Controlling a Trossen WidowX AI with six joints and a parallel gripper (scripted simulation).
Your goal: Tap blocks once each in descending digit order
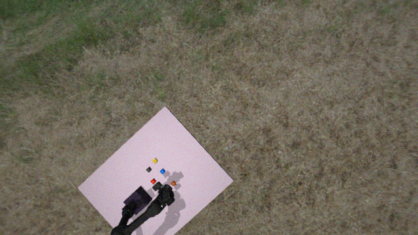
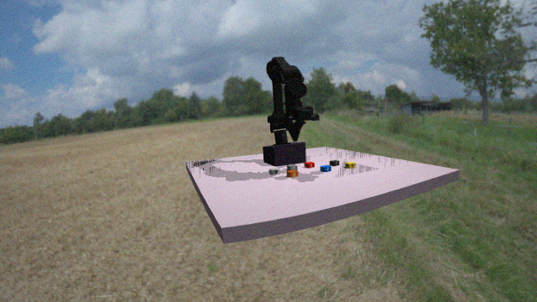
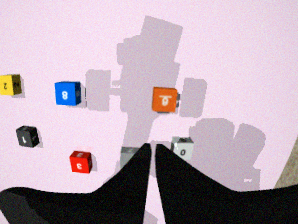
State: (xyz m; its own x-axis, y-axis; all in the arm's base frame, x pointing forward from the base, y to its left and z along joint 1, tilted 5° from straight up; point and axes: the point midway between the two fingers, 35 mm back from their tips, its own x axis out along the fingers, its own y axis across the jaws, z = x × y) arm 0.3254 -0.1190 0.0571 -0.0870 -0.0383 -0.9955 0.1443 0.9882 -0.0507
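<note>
My gripper tip is 120 mm to the right of the red block, 110 mm above it and 90 mm past it. The rest, counted from my gripper tip: blue block 120 mm to the left, 110 mm below, 30 mm ahead; black block 220 mm to the left, 110 mm below, 40 mm behind; orange block 110 mm below, 30 mm to the right, 10 mm ahead.
</note>
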